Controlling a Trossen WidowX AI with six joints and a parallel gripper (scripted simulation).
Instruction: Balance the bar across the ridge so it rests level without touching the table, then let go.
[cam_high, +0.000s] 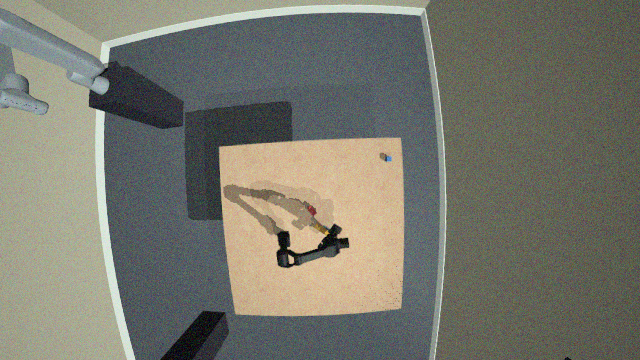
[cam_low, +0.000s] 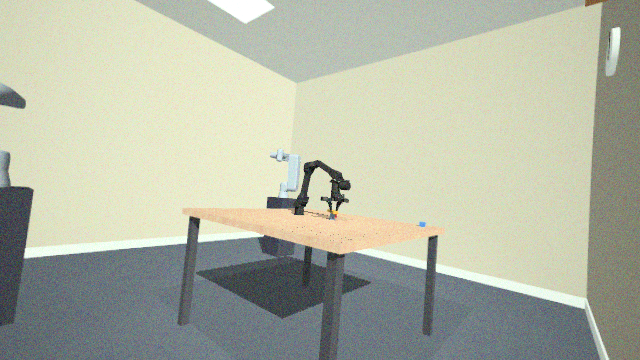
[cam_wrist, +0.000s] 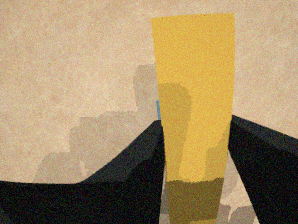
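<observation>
The yellow bar is 20 mm behind my gripper tip and 20 mm to the left of it. Round my gripper tip: small blue cube 430 mm ahead, 480 mm to the left, 40 mm below; then red block 110 mm behind, 160 mm to the left, 40 mm below.
</observation>
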